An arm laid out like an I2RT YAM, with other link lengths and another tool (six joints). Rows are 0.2 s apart.
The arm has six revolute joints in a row. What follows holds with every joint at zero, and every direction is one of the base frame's. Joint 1 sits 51.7 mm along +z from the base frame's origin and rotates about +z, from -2.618 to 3.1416 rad. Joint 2 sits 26 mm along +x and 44.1 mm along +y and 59.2 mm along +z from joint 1 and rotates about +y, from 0 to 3.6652 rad. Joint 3 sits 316.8 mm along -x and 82.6 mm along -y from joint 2 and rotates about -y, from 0 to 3.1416 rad. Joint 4 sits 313.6 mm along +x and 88.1 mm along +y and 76.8 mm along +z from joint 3 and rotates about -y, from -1.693 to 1.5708 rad. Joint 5 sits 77.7 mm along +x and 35.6 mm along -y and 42.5 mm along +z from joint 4 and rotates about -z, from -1.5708 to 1.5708 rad. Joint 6 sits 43.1 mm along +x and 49 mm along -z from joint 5 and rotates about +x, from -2.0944 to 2.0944 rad. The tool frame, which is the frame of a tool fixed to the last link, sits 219 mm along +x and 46 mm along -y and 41 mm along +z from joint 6; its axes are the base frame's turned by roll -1.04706, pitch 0.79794 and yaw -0.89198 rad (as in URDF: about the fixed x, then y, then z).
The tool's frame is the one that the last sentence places.
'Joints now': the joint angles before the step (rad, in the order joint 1, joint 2, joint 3, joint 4, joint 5, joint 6). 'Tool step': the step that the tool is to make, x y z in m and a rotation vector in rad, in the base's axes. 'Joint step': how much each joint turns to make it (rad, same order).
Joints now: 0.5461, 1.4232, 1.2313, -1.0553, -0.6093, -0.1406
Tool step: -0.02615, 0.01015, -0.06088, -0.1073, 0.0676, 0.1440
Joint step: 0.0589, 0.1303, -0.0066, -0.0424, 0.0320, -0.1148
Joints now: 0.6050, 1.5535, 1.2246, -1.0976, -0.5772, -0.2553
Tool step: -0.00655, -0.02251, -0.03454, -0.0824, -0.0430, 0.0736
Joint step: 0.0027, 0.0001, -0.0737, 0.0141, 0.0836, -0.0941
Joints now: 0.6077, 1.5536, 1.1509, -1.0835, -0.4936, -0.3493
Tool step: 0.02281, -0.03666, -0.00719, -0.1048, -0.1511, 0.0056
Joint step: -0.0048, -0.0691, -0.0630, 0.0459, 0.1699, -0.0319
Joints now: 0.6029, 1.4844, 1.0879, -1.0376, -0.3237, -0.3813
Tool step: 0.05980, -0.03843, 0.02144, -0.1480, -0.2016, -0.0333
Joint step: -0.0113, -0.0080, 0.0516, 0.0201, 0.2359, -0.0201
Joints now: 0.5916, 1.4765, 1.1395, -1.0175, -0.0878, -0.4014
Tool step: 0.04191, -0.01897, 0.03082, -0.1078, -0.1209, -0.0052
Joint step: -0.0017, 0.0321, 0.0983, -0.0262, 0.1533, -0.0333
